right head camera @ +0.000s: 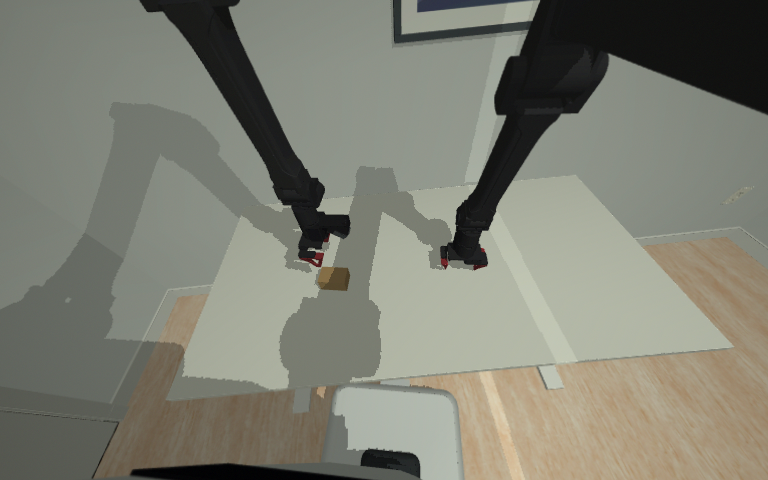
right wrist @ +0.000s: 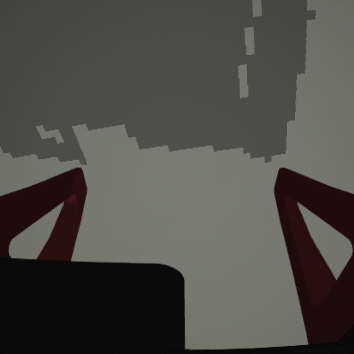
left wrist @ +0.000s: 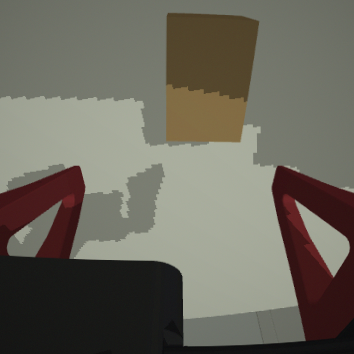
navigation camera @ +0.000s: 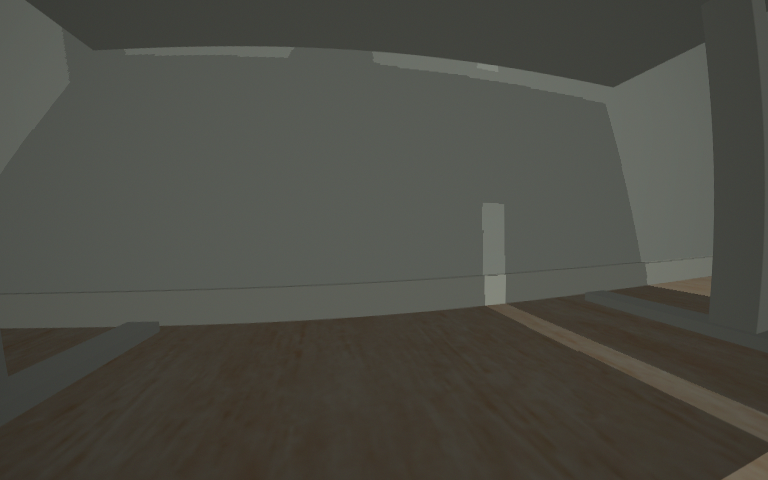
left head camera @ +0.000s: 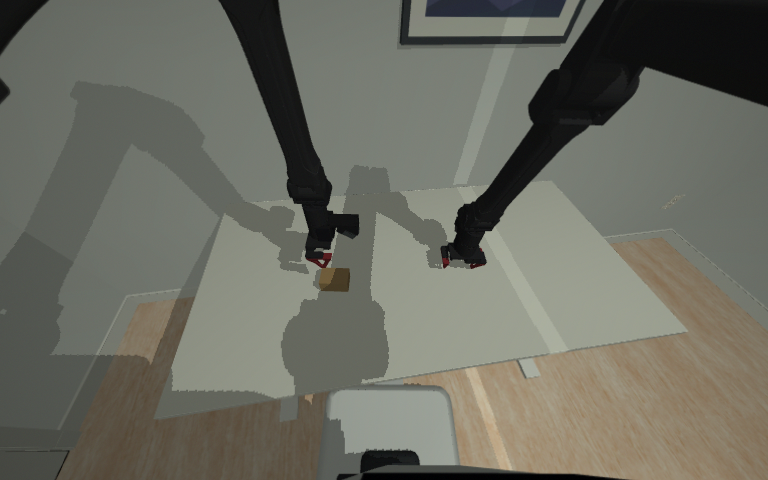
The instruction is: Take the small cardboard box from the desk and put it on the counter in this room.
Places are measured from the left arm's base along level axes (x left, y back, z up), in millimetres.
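Where they show: left gripper, fingertip midpoint: [right head camera: 322, 253] [left wrist: 178, 176] [left head camera: 325, 254]; right gripper, fingertip midpoint: [right head camera: 459, 268] [right wrist: 179, 178] [left head camera: 457, 267].
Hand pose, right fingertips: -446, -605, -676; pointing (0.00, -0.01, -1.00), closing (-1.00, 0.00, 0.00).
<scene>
Things, the pixels of their top centre, and the offset from my right fingertips, as dx, dy, dz. "spot": a spot on its surface instead. Level surfaces: height alone.
- small brown cardboard box, top centre: [left wrist: 207, 85] [left head camera: 334, 275] [right head camera: 332, 274] +423, +67, +36
- pale desk, surface height: dz -14
- desk leg, surface spot: [navigation camera: 736, 169] spot: -471, -144, -398
The small brown cardboard box [left head camera: 334, 279] [right head camera: 333, 278] [left wrist: 207, 80] sits on the pale desk [left head camera: 453, 328] [right head camera: 453, 328], left of the desk's middle in the head views. My left gripper [left wrist: 178, 176] is open and empty; in the left head view it is just above and left of the box. In the left wrist view the box lies beyond the fingertips, not between them. My right gripper [left head camera: 463, 264] [right head camera: 461, 264] [right wrist: 179, 178] is open and empty over the desk, well to the right of the box. The counter cannot be made out in these views.
A light grey rounded piece [left head camera: 390, 418] [right head camera: 396, 418] is at the desk's near edge. A framed picture [left head camera: 487, 40] [right head camera: 464, 31] hangs on the wall behind the desk. The navigation camera looks under the desk, with a desk leg [navigation camera: 736, 169] at the right and a foot bar [navigation camera: 84, 359] at the left.
</scene>
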